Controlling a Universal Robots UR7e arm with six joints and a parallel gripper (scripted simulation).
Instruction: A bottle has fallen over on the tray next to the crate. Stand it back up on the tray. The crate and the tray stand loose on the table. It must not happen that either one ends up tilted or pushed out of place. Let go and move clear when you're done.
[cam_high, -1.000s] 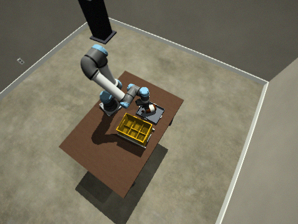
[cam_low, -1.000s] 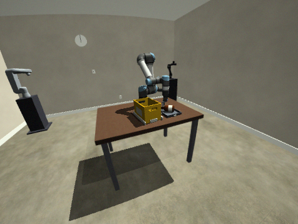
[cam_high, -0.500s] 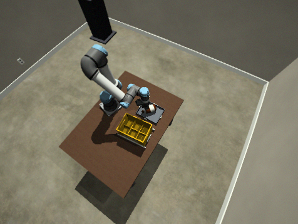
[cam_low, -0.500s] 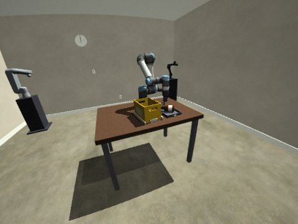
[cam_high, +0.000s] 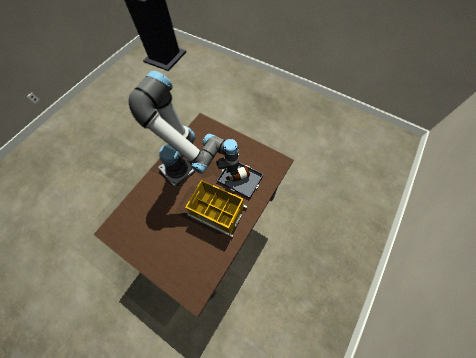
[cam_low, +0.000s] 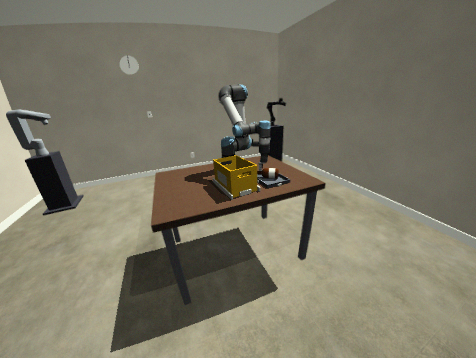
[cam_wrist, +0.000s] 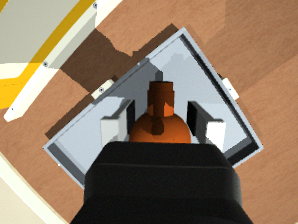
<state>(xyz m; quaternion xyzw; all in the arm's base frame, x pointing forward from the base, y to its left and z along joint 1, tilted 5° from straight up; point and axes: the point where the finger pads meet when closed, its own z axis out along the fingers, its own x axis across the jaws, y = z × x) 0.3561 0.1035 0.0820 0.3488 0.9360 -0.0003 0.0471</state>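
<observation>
Now: hand 40 mm to the right of the brown bottle, 40 mm above it and 30 mm short of it. Round my hand: yellow crate: 230 mm to the right, 30 mm ahead; tray: 70 mm below, 50 mm ahead, 40 mm to the left.
</observation>
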